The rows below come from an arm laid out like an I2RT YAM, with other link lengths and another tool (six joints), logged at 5 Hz.
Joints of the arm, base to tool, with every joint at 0 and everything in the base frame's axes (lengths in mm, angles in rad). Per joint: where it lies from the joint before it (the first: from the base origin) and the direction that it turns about. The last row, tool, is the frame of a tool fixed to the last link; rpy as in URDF.
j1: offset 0 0 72.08 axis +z
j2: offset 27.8 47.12 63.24 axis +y
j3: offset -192.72 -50.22 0 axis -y
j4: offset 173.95 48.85 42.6 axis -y
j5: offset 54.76 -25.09 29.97 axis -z
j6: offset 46.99 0 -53.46 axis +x
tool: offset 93 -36 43 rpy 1.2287 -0.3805 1.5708
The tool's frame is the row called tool.
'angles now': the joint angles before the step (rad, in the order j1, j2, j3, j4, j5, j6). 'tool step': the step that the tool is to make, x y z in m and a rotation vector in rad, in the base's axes. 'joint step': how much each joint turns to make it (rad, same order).
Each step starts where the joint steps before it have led.
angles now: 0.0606, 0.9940, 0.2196, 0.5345, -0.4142, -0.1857
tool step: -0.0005, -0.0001, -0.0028, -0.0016, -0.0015, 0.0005
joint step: -0.0014, 0.0132, -0.0153, 0.0290, -0.0014, -0.0023
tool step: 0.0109, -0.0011, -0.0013, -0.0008, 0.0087, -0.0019
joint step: -0.0109, 0.1006, 0.0396, 0.0511, -0.0087, -0.0027
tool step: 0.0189, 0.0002, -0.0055, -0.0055, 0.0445, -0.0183
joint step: 0.0128, 0.1419, 0.0908, 0.0087, 0.0308, 0.0058
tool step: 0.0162, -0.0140, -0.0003, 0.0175, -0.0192, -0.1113
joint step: 0.0107, 0.1177, 0.0344, 0.1207, 0.1131, 0.0513
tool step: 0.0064, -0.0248, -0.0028, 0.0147, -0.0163, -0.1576
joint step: -0.0080, 0.0685, -0.0025, 0.0987, 0.1421, 0.0498
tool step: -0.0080, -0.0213, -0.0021, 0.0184, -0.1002, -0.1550
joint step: 0.0139, 0.1343, -0.0903, 0.3284, 0.1643, 0.0405
